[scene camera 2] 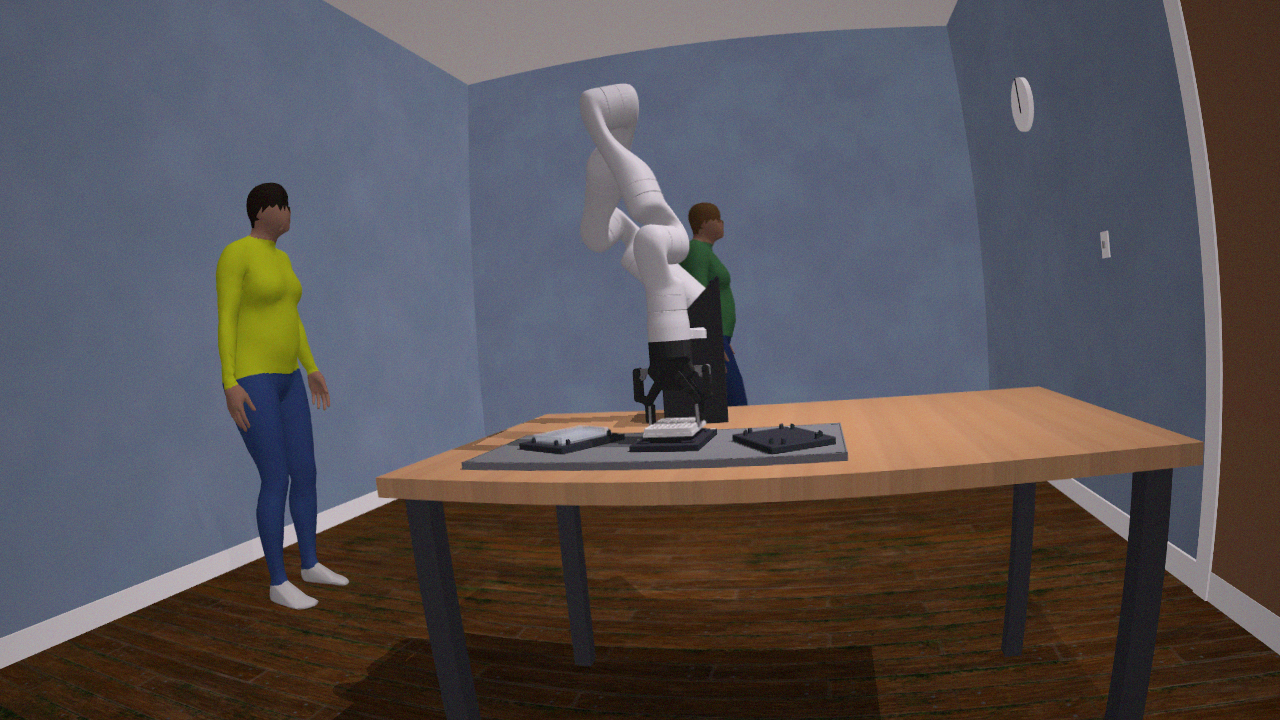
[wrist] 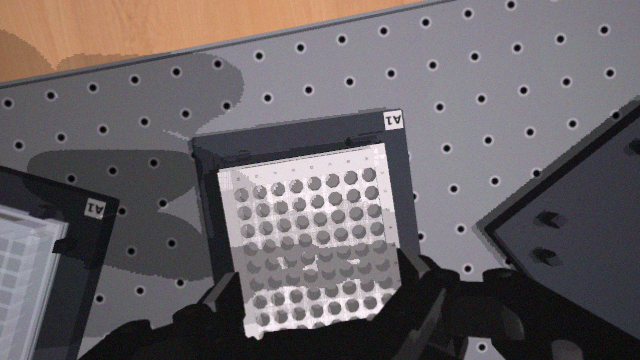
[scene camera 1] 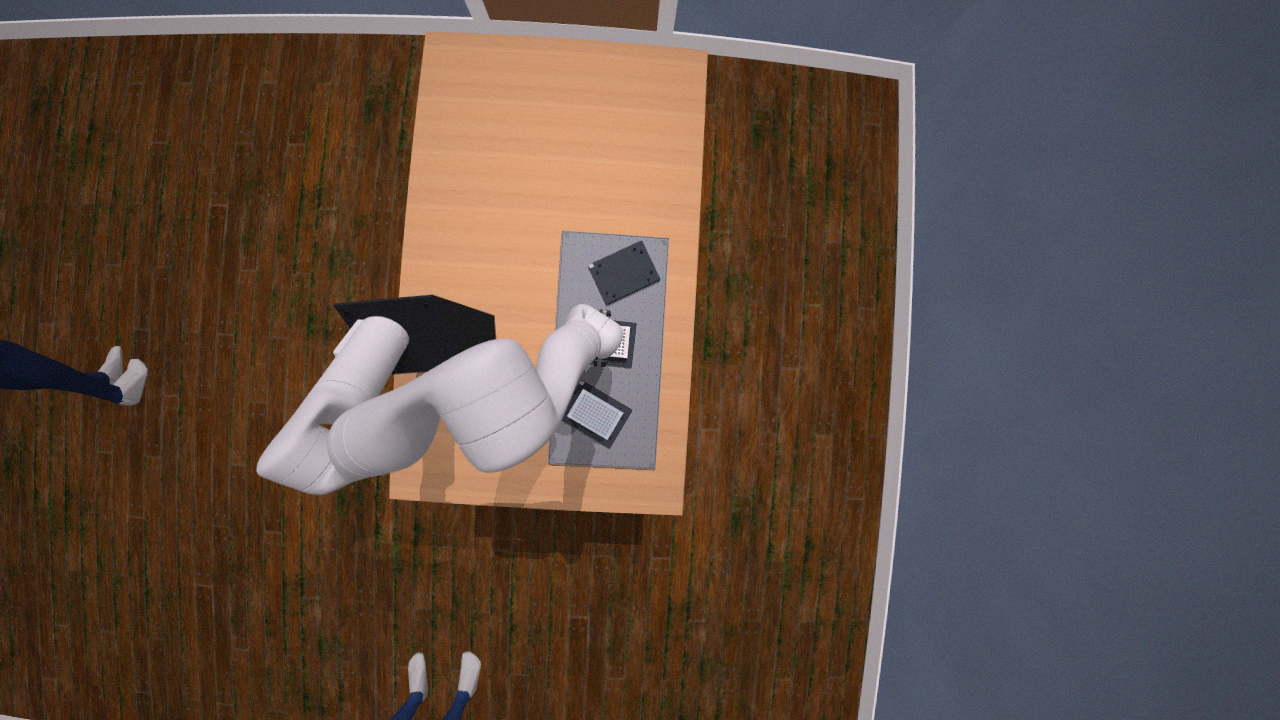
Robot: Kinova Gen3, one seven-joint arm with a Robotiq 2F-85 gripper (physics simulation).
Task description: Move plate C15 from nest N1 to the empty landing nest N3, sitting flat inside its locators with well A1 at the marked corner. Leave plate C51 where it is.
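Note:
White plate C15 [scene camera 1: 622, 342] [scene camera 2: 673, 431] [wrist: 310, 210] is between the fingers of my gripper [scene camera 1: 602, 338] [scene camera 2: 675, 419] [wrist: 320, 278], which is shut on its sides. The plate looks level, at or very slightly above the middle nest, N3 [scene camera 1: 632, 347] [scene camera 2: 646, 445] [wrist: 295, 132]; whether it touches is unclear. In the wrist view its upper right corner points to the nest's A1 label [wrist: 393, 120]. The near end is hidden by the gripper. Plate C51 [scene camera 1: 596, 413] [scene camera 2: 572, 436] [wrist: 20, 260], pale and clear-looking, sits in its own nest. Nest N1 [scene camera 1: 623, 272] [scene camera 2: 783, 438] [wrist: 575, 235] is empty, with dark pegs.
The grey perforated board [scene camera 1: 646, 452] [scene camera 2: 537, 461] [wrist: 310, 70] carries all three nests on the wooden table [scene camera 1: 554, 134] [scene camera 2: 939, 429] [wrist: 165, 22]. C51's dark nest [scene camera 1: 615, 440] [wrist: 100, 235] and N1 flank the middle nest closely. A black panel [scene camera 1: 434, 326] stands by the arm's base. Two people stand off the table.

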